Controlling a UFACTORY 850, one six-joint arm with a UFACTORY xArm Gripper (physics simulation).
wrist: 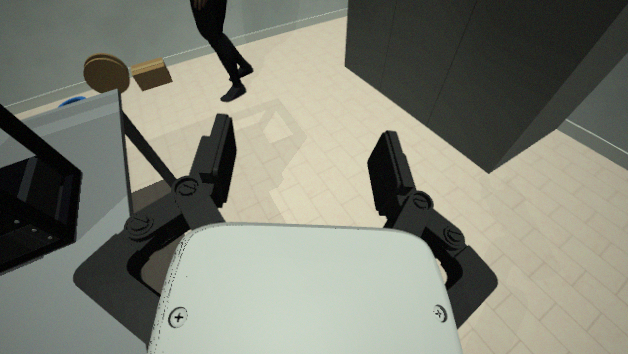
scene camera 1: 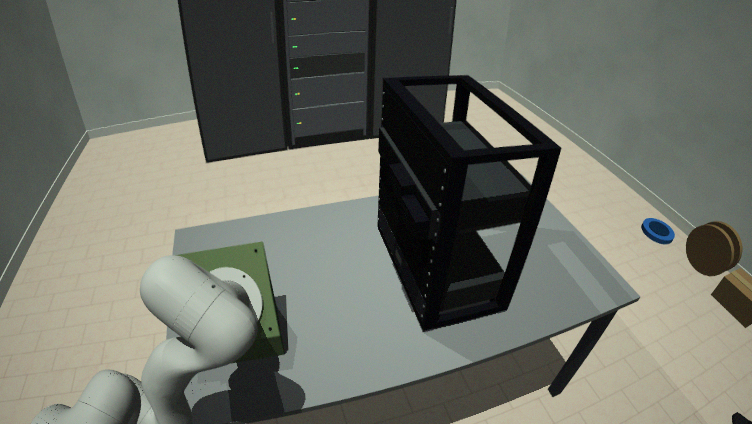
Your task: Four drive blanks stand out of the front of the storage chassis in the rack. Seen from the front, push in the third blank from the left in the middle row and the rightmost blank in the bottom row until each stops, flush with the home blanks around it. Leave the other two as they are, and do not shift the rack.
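Observation:
The black rack point(scene camera 1: 532, 210) point(wrist: 37, 142) stands upright on the grey table point(scene camera 1: 326, 263) point(wrist: 40, 300); part of it shows at the left edge of the wrist view. Its front faces left in the scene view and is steeply foreshortened and dark. Two dark blocks, one nearer point(scene camera 1: 416, 208) and one farther point(scene camera 1: 401, 174), stand out of the front below a grey strip. The rows and columns of the drive blanks cannot be told. My gripper point(wrist: 307, 139) is open and empty, over the floor beside the table and apart from the rack; it does not show in the scene view.
My arm point(scene camera 1: 205, 316) is beside a green mounting plate point(scene camera 1: 236, 252) at the table's left. A person point(wrist: 212, 25) stands near the wall. A dark cabinet point(wrist: 425, 60), a blue ring point(scene camera 1: 652, 240), a brown round object point(scene camera 1: 708, 250) point(wrist: 105, 75) and a box point(scene camera 1: 731, 300) point(wrist: 152, 77) are beyond the table.

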